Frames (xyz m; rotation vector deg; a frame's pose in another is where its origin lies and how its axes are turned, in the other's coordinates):
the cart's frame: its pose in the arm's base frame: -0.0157 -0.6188 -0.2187 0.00 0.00 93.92
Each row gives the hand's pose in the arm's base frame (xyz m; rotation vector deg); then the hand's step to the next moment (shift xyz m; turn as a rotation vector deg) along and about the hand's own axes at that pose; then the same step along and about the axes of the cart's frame.
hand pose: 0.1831 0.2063 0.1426 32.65 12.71 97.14
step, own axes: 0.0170 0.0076 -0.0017 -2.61 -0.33 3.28
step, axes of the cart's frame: 0.0157 0.0082 0.0061 -3.13 -1.95 2.03
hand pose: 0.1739 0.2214 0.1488 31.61 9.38 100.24
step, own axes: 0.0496 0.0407 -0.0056 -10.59 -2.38 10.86
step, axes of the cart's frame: 0.0407 0.0433 0.0248 -11.97 -7.78 5.66
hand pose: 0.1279 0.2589 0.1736 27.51 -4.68 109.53
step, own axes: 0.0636 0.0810 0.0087 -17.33 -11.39 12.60
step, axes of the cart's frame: 0.0280 0.0888 0.0449 -15.60 -18.30 3.27
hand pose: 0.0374 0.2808 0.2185 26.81 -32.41 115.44
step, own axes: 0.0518 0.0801 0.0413 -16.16 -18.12 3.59
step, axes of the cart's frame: -0.0157 0.0920 0.0457 -7.08 -23.40 -2.14
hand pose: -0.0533 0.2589 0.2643 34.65 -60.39 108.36
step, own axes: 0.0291 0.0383 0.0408 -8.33 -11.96 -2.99
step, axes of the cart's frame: -0.0286 0.0497 0.0262 1.01 -14.63 -2.51
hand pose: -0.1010 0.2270 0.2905 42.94 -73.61 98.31
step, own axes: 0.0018 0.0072 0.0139 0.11 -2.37 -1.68
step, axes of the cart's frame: -0.0131 0.0084 0.0024 1.77 -2.21 0.67
